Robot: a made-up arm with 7 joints.
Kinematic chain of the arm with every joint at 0, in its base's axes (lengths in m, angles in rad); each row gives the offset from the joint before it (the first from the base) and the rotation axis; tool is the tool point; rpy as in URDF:
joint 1: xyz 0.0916 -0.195 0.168 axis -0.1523 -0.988 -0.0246
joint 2: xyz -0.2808 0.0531 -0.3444 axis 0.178 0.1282 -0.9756
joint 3: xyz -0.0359 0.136 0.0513 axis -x
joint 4: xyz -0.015 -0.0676 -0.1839 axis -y
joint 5: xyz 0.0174 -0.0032 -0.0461 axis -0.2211 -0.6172 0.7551
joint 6: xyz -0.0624 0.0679 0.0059 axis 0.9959 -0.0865 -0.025
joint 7: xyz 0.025 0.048 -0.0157 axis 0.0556 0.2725 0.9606
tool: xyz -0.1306 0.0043 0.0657 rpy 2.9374 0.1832 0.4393
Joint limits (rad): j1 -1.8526..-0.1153 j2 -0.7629..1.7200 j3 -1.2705..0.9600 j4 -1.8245..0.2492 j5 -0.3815..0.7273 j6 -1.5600..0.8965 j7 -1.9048..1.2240
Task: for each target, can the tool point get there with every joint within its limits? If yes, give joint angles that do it. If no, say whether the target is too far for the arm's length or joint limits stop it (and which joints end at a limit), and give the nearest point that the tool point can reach.
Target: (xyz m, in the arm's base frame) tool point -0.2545 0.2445 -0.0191
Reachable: yes | joints -0.5592 0.9956 -0.7835 -0.2353 0.4707 -1.0261 0.3422
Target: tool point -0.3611 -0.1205 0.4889
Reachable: yes | joints -1.1751 -0.3302 0.6240 -1.2688 0.5379 0.1008 0.0710
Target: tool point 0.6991 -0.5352 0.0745
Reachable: no: joint limits stop it (at a limit: joint 1, joint 2, joint 3, joint 4) | nearest point 0.2737 -0.2307 -0.1006 | short by 0.552 m
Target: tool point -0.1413 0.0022 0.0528
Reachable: yes | joints -0.7311 1.3934 -0.8395 -0.7098 -0.2722 0.4555 0.0020
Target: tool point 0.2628 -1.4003 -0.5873
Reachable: no: too far | nearest point -0.1497 -0.4266 -0.2673 | short by 1.105 m
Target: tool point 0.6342 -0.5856 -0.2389
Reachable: no: joint limits stop it (at a limit: joint 1, joint 2, joint 3, joint 4, joint 5, joint 7) | nearest point 0.3083 -0.2139 -0.2253 | short by 0.495 m
